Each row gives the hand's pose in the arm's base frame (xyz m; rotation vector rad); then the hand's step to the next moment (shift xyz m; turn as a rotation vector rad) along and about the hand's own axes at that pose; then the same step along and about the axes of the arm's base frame.
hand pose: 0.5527 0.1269 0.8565 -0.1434 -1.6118 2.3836
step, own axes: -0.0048 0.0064 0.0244 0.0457 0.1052 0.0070
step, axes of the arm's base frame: -0.0019 -0.0254 0.0031 -0.0622 -0.0309 -0.0915
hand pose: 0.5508 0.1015 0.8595 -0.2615 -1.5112 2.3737
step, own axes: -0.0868 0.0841 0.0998 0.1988 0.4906 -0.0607
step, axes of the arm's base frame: 0.0356 -0.1486 -0.0349 -0.2469 -0.0703 -0.4669
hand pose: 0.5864 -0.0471 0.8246 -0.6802 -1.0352 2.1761
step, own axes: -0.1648 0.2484 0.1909 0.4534 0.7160 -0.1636
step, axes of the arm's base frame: -0.0960 -0.3345 -0.0649 -0.4195 0.0514 -0.7526
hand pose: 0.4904 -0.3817 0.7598 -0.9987 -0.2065 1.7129
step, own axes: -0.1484 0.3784 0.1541 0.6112 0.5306 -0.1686
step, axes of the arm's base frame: -0.3686 -0.2256 -0.0471 -0.2931 0.2582 -0.7287
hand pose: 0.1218 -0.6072 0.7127 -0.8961 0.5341 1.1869
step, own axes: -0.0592 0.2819 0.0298 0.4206 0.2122 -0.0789
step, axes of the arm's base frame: -0.2877 0.0214 -0.0255 -0.0606 0.1920 -0.4331
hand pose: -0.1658 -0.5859 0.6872 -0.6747 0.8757 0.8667
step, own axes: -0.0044 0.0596 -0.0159 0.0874 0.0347 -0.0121
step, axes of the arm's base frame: -0.0586 0.0150 -0.0130 -0.0030 0.0387 -0.0865
